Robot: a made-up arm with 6 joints. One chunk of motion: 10 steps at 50 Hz.
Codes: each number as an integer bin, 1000 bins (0 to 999) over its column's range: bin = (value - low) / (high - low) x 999, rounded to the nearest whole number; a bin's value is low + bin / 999 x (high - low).
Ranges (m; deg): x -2.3..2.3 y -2.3..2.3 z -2.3..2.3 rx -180..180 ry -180..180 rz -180..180
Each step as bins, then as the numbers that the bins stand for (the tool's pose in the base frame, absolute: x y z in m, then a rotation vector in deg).
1 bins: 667 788 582 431 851 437
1 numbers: 0.7713 1.3284 0.3799 -24.68 126.67 -22.52
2 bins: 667 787 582 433 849 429
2 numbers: 0.7713 1.3238 0.3799 -23.96 125.95 -25.41
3 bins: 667 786 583 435 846 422
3 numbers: 0.7713 1.3192 0.3845 -23.24 124.86 -27.93
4 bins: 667 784 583 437 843 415
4 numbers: 0.7713 1.3100 0.3845 -22.52 123.78 -30.45
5 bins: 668 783 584 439 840 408
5 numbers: 0.7759 1.3054 0.3891 -21.80 122.70 -32.97
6 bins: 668 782 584 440 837 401
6 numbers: 0.7759 1.3008 0.3891 -21.44 121.62 -35.50
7 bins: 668 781 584 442 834 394
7 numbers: 0.7759 1.2962 0.3891 -20.72 120.54 -38.02
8 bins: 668 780 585 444 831 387
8 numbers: 0.7759 1.2916 0.3937 -20.00 119.46 -40.54
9 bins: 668 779 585 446 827 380
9 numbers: 0.7759 1.2870 0.3937 -19.28 118.02 -43.06
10 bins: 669 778 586 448 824 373
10 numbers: 0.7805 1.2824 0.3983 -18.56 116.94 -45.59
